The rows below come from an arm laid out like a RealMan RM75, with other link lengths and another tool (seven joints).
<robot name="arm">
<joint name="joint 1" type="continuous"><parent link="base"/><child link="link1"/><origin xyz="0.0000 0.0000 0.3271"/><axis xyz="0 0 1"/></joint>
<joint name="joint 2" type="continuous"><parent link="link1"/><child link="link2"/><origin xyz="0.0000 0.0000 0.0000" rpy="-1.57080 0.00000 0.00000"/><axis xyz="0 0 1"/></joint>
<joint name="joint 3" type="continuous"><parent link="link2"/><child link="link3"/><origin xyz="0.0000 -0.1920 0.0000" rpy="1.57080 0.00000 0.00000"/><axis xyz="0 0 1"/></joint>
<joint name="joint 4" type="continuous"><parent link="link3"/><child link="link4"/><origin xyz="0.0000 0.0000 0.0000" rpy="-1.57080 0.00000 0.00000"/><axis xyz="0 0 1"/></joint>
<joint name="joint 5" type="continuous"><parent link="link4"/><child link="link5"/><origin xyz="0.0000 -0.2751 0.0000" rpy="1.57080 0.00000 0.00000"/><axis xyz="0 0 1"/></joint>
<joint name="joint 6" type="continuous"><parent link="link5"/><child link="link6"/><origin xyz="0.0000 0.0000 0.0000" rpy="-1.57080 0.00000 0.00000"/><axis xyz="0 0 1"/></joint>
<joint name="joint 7" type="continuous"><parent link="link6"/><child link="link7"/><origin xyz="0.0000 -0.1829 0.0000" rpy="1.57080 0.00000 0.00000"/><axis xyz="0 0 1"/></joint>
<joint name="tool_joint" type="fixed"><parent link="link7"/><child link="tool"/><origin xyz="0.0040 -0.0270 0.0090" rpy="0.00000 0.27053 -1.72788"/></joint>
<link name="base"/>
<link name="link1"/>
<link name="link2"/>
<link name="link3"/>
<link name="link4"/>
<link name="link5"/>
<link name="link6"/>
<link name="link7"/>
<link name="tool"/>
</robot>
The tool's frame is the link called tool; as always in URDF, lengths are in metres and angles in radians. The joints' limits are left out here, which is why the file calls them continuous.
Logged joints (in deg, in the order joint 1, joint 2, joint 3, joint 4, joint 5, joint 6, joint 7), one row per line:
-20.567, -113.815, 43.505, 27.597, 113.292, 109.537, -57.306
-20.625, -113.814, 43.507, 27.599, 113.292, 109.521, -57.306
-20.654, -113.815, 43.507, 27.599, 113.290, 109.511, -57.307
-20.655, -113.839, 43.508, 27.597, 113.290, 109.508, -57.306
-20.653, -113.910, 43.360, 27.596, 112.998, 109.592, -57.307
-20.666, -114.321, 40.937, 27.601, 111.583, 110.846, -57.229
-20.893, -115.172, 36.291, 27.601, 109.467, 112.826, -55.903
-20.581, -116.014, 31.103, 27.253, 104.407, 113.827, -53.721
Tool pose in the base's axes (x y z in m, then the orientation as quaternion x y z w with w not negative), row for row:
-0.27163, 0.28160, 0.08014, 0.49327, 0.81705, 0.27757, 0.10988
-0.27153, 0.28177, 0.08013, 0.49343, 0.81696, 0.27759, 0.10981
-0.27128, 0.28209, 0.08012, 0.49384, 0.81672, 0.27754, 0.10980
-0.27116, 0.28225, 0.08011, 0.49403, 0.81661, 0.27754, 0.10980
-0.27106, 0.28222, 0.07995, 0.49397, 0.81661, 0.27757, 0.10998
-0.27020, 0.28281, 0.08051, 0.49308, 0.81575, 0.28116, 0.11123
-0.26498, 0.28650, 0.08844, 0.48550, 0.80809, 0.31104, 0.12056
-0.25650, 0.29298, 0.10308, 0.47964, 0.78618, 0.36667, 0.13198
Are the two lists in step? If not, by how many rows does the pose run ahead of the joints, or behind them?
The pose runs 1 row behind the joints: the pose in row i belongs to the joints in row i - 1.
